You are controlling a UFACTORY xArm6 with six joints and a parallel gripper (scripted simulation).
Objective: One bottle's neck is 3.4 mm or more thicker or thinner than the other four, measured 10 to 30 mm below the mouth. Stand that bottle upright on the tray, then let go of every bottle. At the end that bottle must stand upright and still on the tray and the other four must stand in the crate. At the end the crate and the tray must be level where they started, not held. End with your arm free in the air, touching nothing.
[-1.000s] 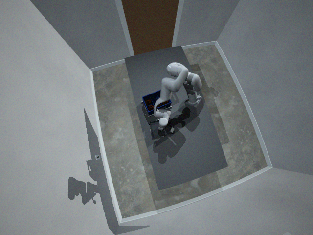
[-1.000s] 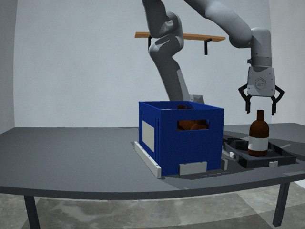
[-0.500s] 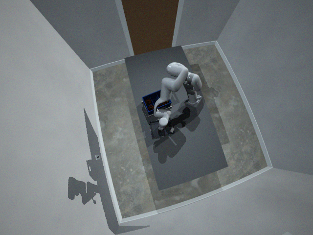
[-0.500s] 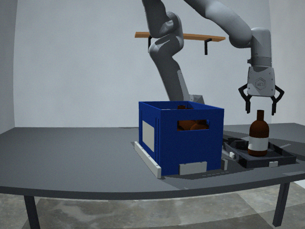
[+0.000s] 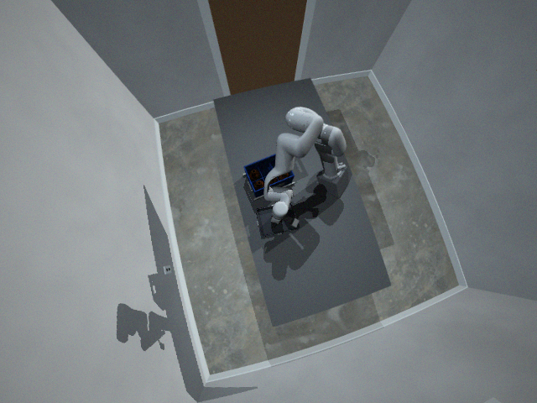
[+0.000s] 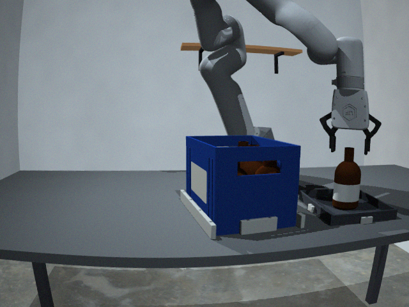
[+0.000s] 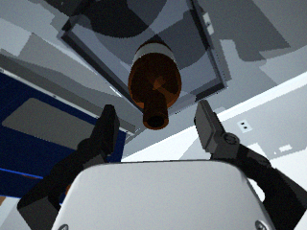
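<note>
My gripper is now 7 cm above the bottle. Round my hand: blue crate 2 cm behind, 29 cm to the right, 7 cm below; then dark tray 14 cm below.
</note>
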